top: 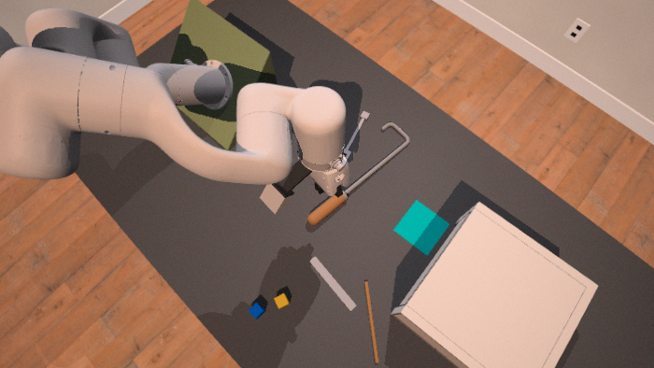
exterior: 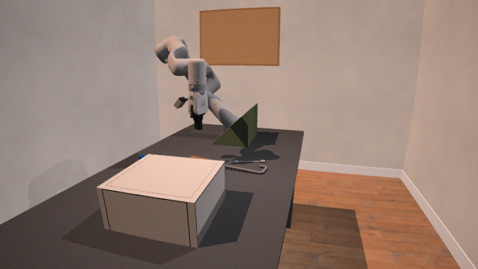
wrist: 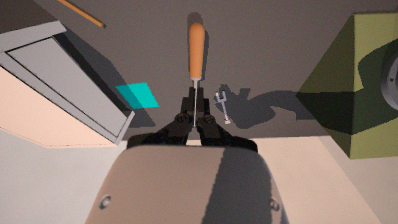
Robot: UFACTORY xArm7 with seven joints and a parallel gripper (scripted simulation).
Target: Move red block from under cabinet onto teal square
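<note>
My gripper is now 17 cm above the hook tool, 13 cm to the right of it and 2 cm past it. From my hand the other things lie so: flat grey strip (19 cm below, 13 cm ahead, 12 cm to the right); then grey forked tool (21 cm to the left, 18 cm below, 8 cm behind); then yellow cube (23 cm to the right, 17 cm below, 8 cm ahead).
</note>
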